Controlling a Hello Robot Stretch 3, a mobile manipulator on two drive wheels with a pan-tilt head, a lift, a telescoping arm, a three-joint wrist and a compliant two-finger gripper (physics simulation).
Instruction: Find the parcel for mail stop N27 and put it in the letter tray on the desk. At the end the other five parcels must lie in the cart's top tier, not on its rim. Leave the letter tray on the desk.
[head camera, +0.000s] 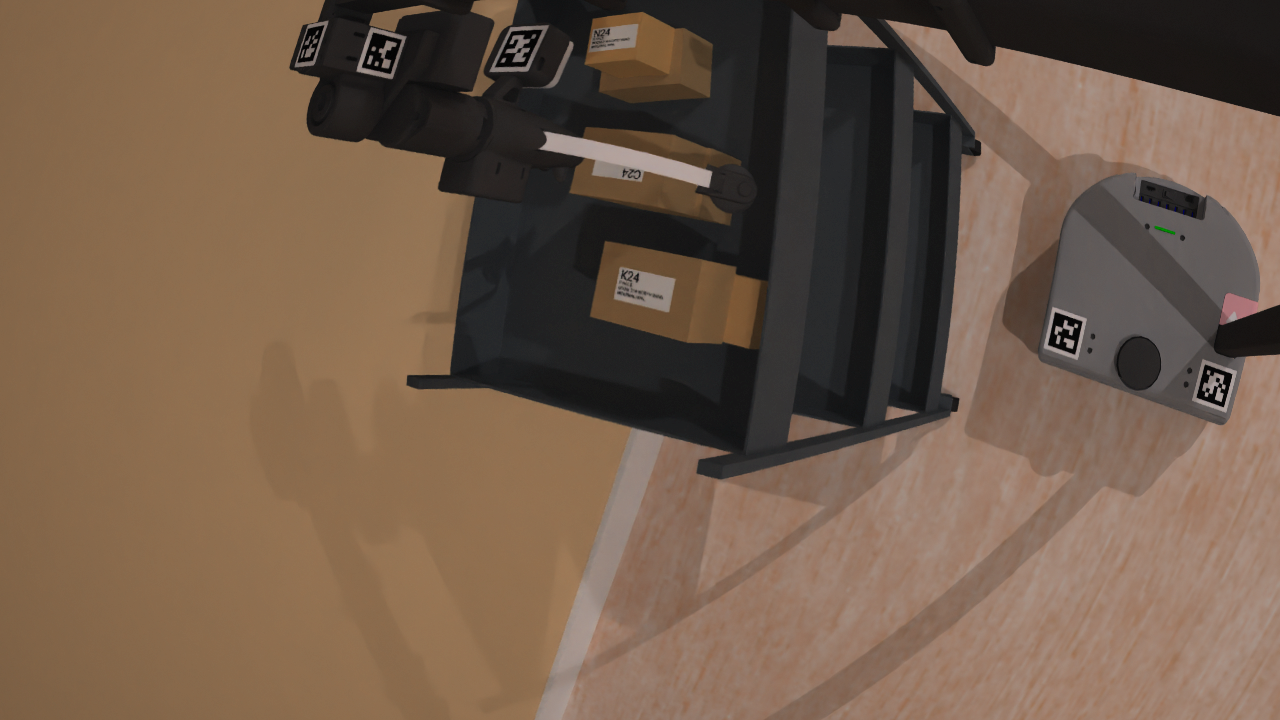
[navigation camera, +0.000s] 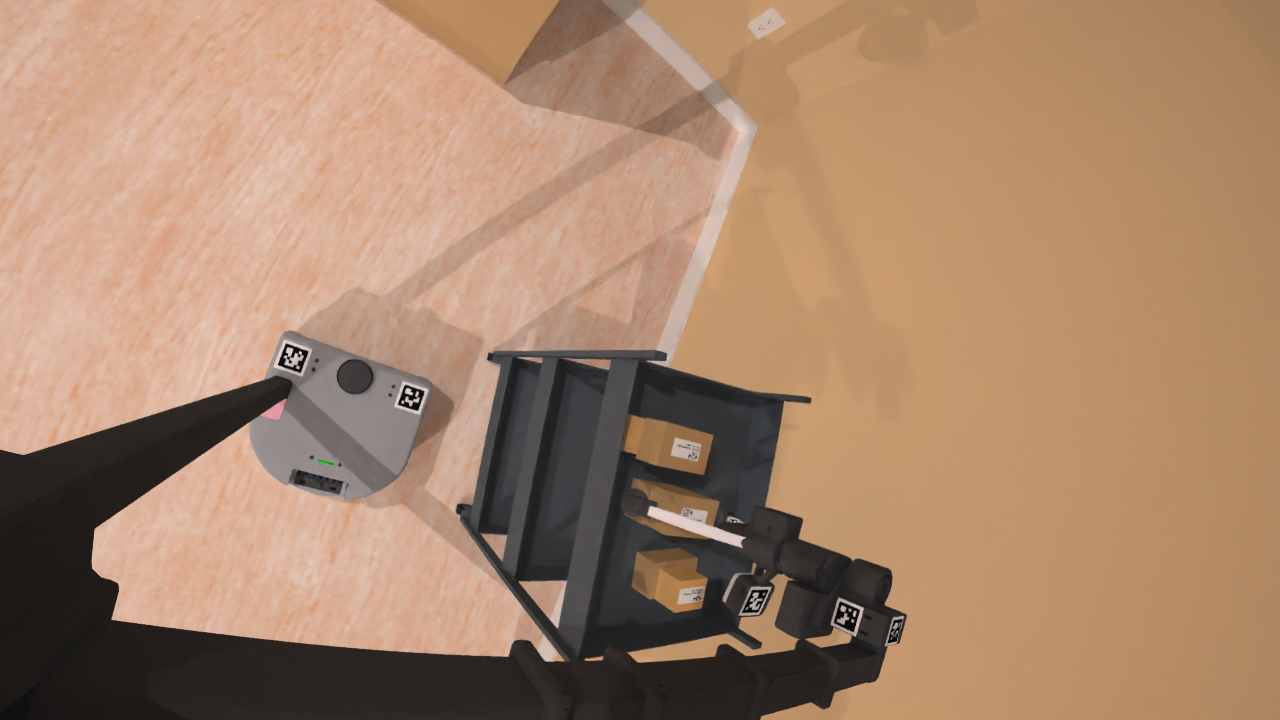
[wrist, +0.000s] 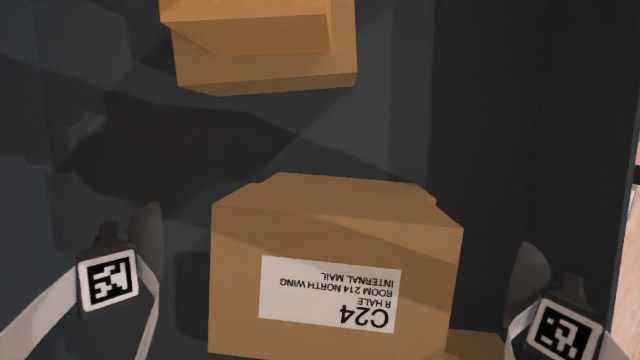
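Distance of my gripper (head camera: 655, 176): 0.71 m from the lens; that of a dark cart (head camera: 855, 223): 0.96 m from the lens.
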